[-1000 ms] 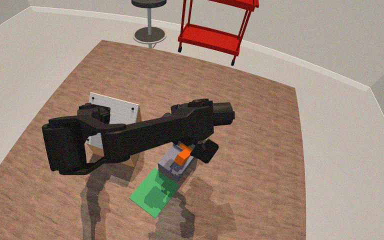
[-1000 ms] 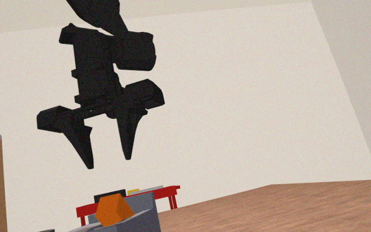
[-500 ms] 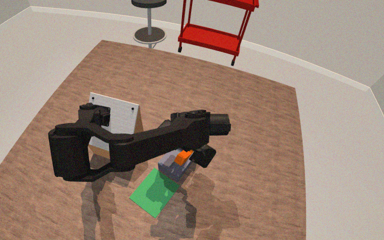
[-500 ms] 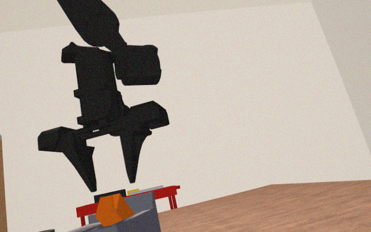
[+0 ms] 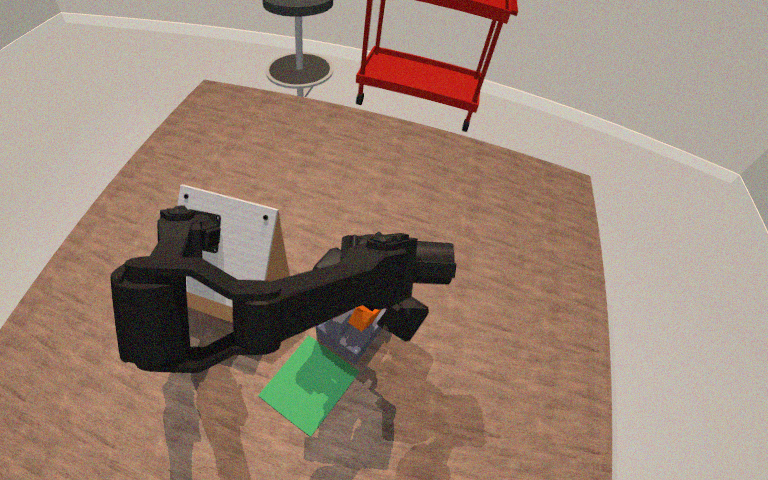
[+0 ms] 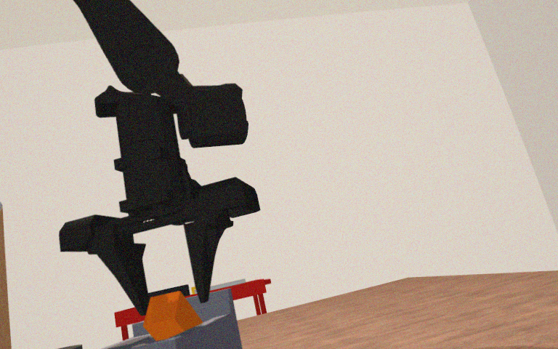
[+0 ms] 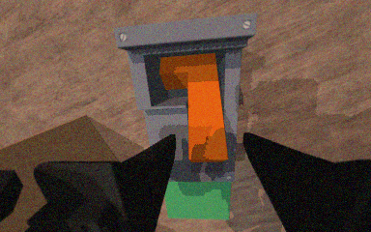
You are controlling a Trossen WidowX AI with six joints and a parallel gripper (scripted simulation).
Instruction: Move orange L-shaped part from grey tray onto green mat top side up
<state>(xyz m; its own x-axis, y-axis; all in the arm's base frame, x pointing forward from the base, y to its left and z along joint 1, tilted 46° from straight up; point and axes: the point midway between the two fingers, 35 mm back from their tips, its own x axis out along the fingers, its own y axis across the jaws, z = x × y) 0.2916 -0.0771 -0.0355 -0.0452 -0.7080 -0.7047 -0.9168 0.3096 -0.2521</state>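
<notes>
Now: gripper tip 40 mm to the right of the orange L-shaped part and 40 mm above it. The rest, counted from my gripper tip: green mat 130 mm to the right, 100 mm below, 70 mm behind.
</notes>
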